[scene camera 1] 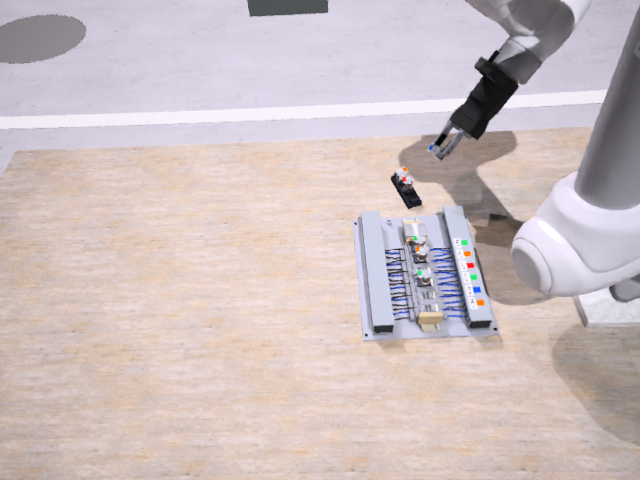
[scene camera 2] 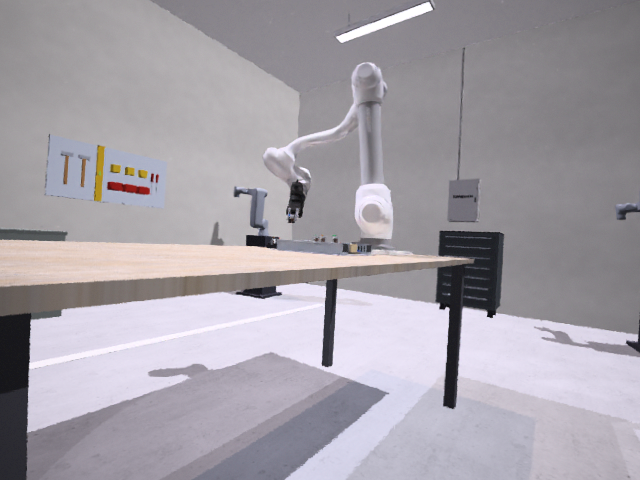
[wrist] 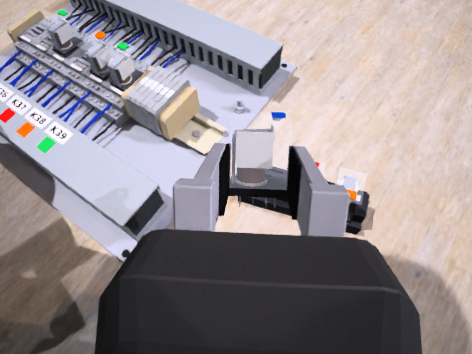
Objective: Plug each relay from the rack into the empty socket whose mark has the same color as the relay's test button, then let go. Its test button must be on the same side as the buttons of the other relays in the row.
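Places are measured from the arm's base along level axes (x ahead, y left, z up), in metres.
Pixels of known places: gripper, fingertip midpoint: (scene camera 1: 439,150) (scene camera 2: 291,218) (wrist: 258,167); arm's base, link origin: (scene camera 2: 375,249).
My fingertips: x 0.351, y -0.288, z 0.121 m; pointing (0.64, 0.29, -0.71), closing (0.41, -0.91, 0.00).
Observation:
Ahead of a thing's pixels: the offset from my fingertips to its top centre. "*": to the spot under its first point.
My gripper (scene camera 1: 438,151) (scene camera 2: 292,217) (wrist: 258,167) is tilted and shut on a clear relay {dx +0.004, dy +0.002, dz +0.022 m} (wrist: 254,149) with a blue test button {dx +0.021, dy +0.001, dz +0.019 m} (wrist: 278,115). It holds it above the table, behind the board. The black rack {dx +0.061, dy -0.017, dz -0.116 m} (scene camera 1: 413,200) (wrist: 364,205) holds a red-button relay {dx +0.061, dy -0.017, dz -0.091 m} (scene camera 1: 408,183), partly hidden in the wrist view, and an orange-button relay {dx +0.067, dy -0.048, dz -0.091 m} (scene camera 1: 401,174) (wrist: 350,181). On the board {* dx +0.144, dy +0.371, dz -0.136 m} (scene camera 1: 413,334), green, orange and green relays stand in the row, buttons on the side away from the coloured marks. Sockets by the red, blue (scene camera 1: 428,295) and orange {* dx +0.102, dy +0.334, dz -0.109 m} (scene camera 1: 430,308) marks are empty.
Two raised grey ducts {dx +0.187, dy +0.213, dz -0.096 m} (scene camera 1: 376,268) {dx -0.001, dy +0.235, dz -0.096 m} (scene camera 1: 467,268) flank the socket row, and the right one in scene view 1 bears the marks. A beige terminal block {dx +0.081, dy +0.125, dz -0.093 m} (wrist: 160,100) stands at the row's near end in the wrist view. The arm base is right of the board.

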